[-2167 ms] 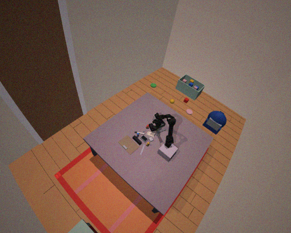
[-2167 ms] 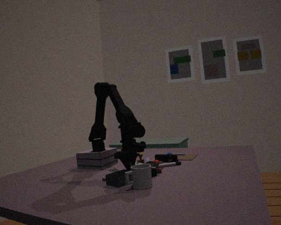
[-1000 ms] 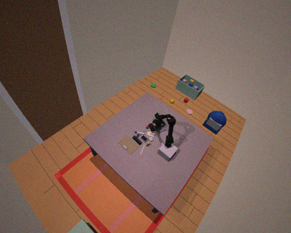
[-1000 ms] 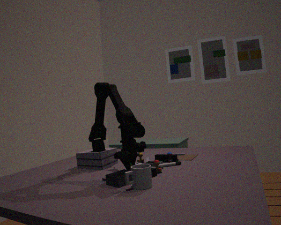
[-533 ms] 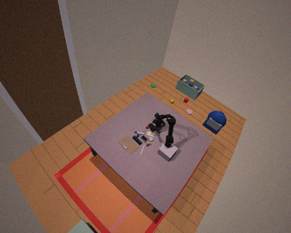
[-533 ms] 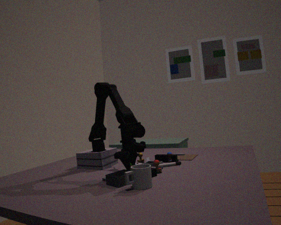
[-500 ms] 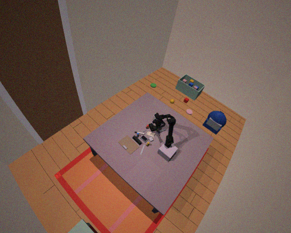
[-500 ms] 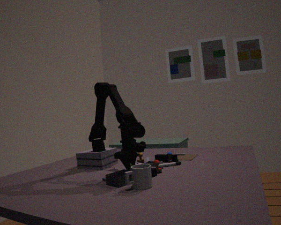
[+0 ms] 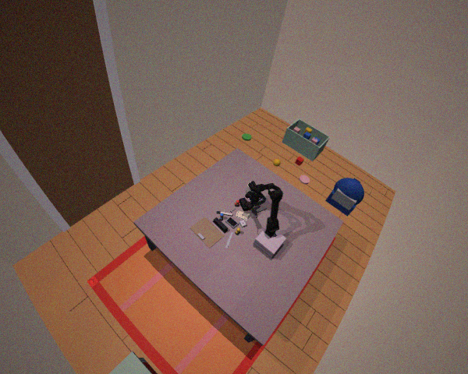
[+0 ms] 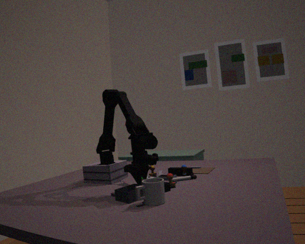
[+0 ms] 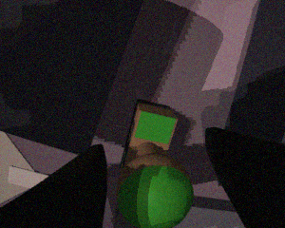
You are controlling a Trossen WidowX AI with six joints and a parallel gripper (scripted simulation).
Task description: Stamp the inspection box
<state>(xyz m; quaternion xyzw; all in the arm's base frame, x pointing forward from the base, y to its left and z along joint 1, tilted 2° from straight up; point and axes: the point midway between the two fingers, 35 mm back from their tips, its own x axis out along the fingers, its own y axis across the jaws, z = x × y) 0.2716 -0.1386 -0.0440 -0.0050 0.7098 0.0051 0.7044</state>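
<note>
My gripper tip is now 10 mm past the green-knobbed PASS stamp and 10 mm above it. Round my gripper tip: red-knobbed stamp 110 mm ahead, 70 mm to the left, 10 mm below; then white mug 150 mm to the right, 110 mm ahead; then card 120 mm to the left, 30 mm below, 10 mm ahead.
</note>
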